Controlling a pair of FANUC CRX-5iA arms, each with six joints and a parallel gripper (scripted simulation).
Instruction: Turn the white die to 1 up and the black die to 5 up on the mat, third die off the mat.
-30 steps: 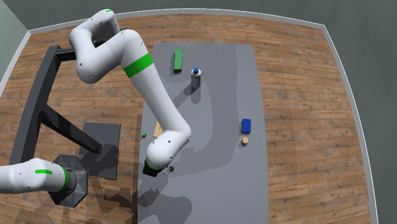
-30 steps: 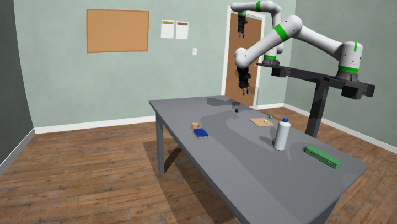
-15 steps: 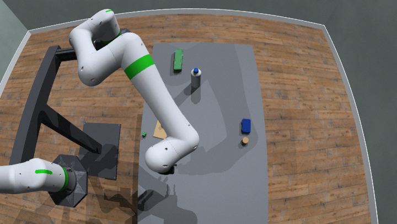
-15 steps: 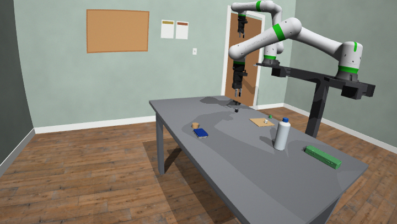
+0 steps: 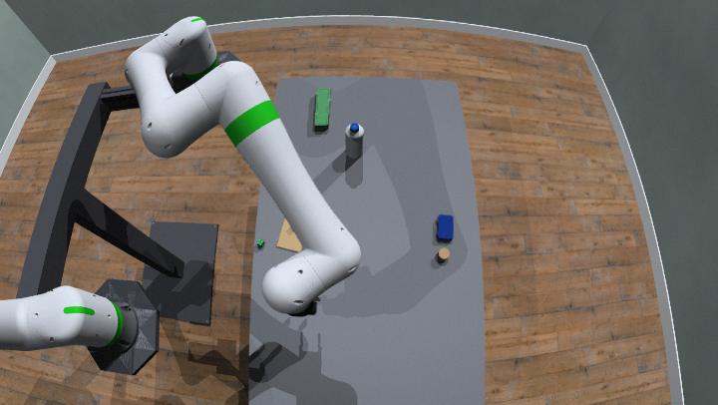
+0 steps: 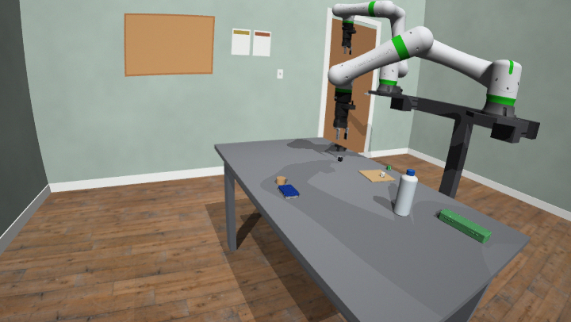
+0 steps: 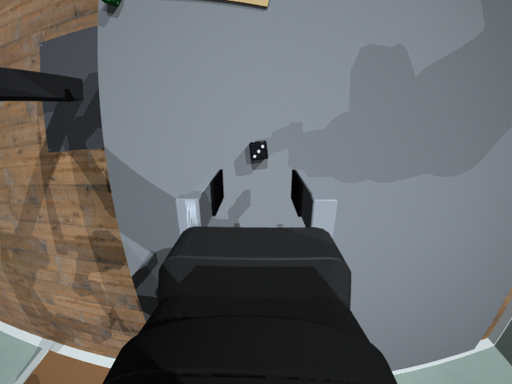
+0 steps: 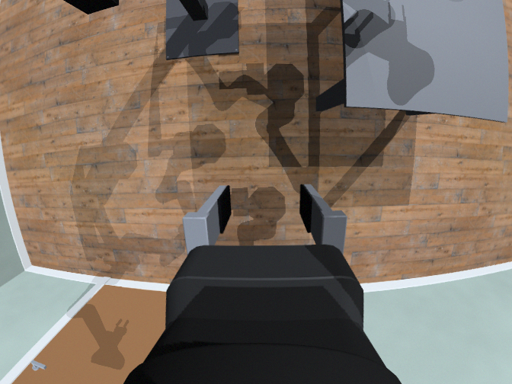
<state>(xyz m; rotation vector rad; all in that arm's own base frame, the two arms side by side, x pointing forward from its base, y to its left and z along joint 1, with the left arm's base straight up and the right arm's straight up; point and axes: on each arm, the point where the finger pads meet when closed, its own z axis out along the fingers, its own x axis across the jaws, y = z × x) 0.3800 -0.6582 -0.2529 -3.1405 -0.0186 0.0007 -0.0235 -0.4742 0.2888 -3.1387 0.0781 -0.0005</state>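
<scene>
My left hand is 1 cm to the right of the black die and 13 cm above it. Round my left hand: tan mat 8 cm behind, 25 cm to the left, 14 cm below; green die 22 cm behind, 19 cm to the left, 13 cm below; white die 11 cm behind, 27 cm to the left, 12 cm below.
</scene>
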